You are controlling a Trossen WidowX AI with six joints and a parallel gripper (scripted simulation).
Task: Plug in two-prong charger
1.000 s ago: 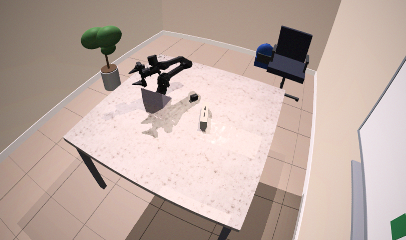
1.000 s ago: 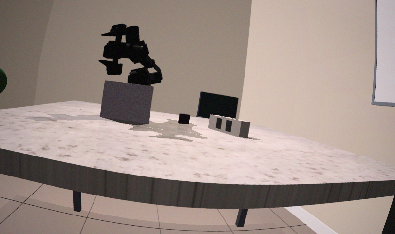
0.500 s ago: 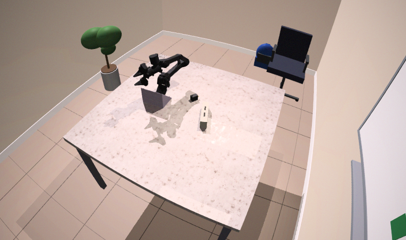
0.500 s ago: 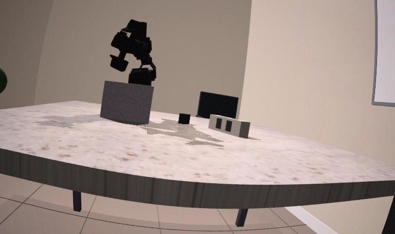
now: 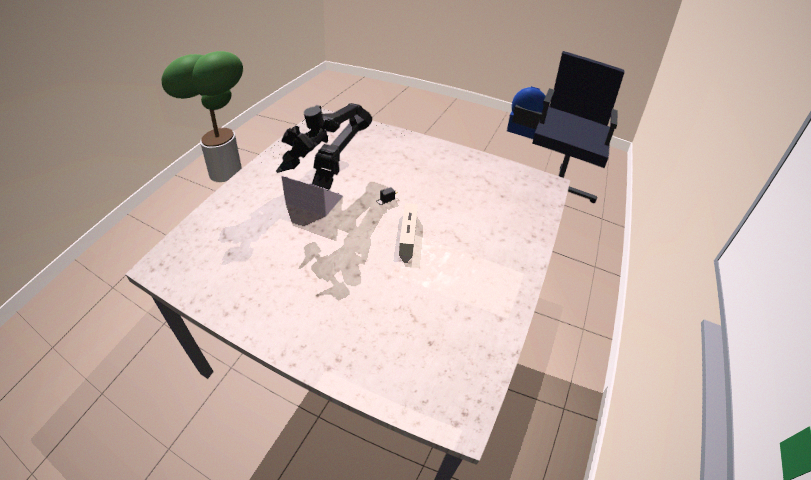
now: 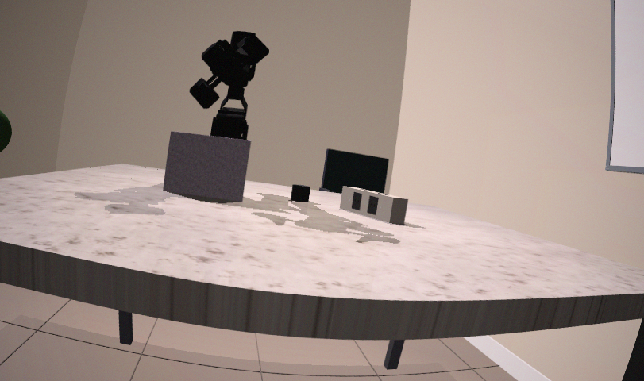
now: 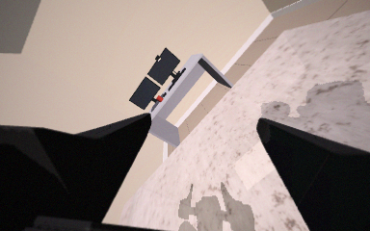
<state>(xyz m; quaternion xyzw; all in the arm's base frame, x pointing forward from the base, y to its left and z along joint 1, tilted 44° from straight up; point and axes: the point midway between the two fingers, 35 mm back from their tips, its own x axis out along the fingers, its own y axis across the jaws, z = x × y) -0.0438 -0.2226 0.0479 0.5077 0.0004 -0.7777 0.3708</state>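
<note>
Now: gripper tip 300 mm to the right of the black charger, 270 mm short of it and 240 mm above it.
</note>
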